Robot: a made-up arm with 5 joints. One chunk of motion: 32 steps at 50 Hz.
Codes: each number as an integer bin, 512 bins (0 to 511) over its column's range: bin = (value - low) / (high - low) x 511, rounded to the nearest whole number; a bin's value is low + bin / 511 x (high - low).
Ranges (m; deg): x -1.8..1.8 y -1.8..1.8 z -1.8..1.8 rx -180..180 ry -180..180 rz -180..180
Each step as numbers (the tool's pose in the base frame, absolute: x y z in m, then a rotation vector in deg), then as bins.
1 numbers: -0.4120 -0.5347 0.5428 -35.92 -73.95 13.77
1 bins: 197 180 333 205 151 275
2 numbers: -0.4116 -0.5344 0.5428 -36.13 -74.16 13.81
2 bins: 197 180 333 204 150 275
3 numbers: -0.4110 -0.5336 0.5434 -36.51 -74.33 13.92
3 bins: 197 180 333 204 150 275
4 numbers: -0.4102 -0.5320 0.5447 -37.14 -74.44 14.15
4 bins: 197 180 333 203 150 276
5 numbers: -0.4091 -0.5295 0.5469 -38.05 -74.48 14.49
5 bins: 197 180 333 201 150 276
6 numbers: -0.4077 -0.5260 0.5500 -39.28 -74.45 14.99
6 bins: 198 181 334 200 150 277
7 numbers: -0.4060 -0.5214 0.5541 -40.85 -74.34 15.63
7 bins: 198 181 334 198 150 278
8 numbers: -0.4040 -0.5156 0.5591 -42.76 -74.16 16.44
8 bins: 198 182 335 195 150 279
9 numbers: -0.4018 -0.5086 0.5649 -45.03 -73.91 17.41
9 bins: 198 183 336 192 151 280
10 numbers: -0.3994 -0.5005 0.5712 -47.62 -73.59 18.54
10 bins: 199 184 337 188 151 282
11 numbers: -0.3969 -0.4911 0.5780 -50.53 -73.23 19.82
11 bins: 199 186 338 184 152 284
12 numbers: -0.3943 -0.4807 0.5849 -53.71 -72.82 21.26
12 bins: 200 187 339 179 152 286
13 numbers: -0.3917 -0.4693 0.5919 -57.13 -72.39 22.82
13 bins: 200 189 340 174 153 288
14 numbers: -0.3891 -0.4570 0.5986 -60.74 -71.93 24.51
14 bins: 200 191 340 169 153 290
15 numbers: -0.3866 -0.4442 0.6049 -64.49 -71.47 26.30
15 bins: 201 192 341 164 154 293
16 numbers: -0.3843 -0.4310 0.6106 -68.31 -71.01 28.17
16 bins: 201 194 342 159 155 295
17 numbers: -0.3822 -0.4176 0.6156 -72.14 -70.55 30.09
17 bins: 201 196 343 153 155 298
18 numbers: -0.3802 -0.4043 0.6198 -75.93 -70.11 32.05
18 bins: 202 198 343 148 156 301
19 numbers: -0.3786 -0.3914 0.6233 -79.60 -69.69 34.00
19 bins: 202 200 344 143 157 304
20 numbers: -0.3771 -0.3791 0.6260 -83.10 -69.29 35.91
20 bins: 202 202 344 138 157 306
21 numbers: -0.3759 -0.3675 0.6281 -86.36 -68.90 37.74
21 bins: 202 203 345 133 158 309
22 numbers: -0.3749 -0.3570 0.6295 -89.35 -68.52 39.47
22 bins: 202 205 345 129 158 312
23 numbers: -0.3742 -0.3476 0.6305 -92.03 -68.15 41.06
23 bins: 202 206 345 125 159 314
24 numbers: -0.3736 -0.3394 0.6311 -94.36 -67.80 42.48
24 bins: 202 207 345 122 159 316
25 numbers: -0.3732 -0.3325 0.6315 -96.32 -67.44 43.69
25 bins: 203 208 345 119 160 318
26 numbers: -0.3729 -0.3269 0.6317 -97.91 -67.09 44.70
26 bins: 203 209 345 117 160 319
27 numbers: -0.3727 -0.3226 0.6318 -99.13 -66.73 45.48
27 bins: 203 210 345 115 161 320
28 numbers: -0.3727 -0.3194 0.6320 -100.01 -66.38 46.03
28 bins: 203 210 345 114 161 321
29 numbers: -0.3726 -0.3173 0.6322 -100.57 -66.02 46.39
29 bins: 203 210 345 113 162 321
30 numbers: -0.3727 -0.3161 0.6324 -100.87 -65.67 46.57
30 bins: 203 211 345 112 162 322
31 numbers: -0.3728 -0.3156 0.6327 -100.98 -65.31 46.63
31 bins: 203 211 345 112 163 322
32 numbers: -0.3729 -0.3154 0.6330 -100.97 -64.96 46.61
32 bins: 203 211 345 112 163 322
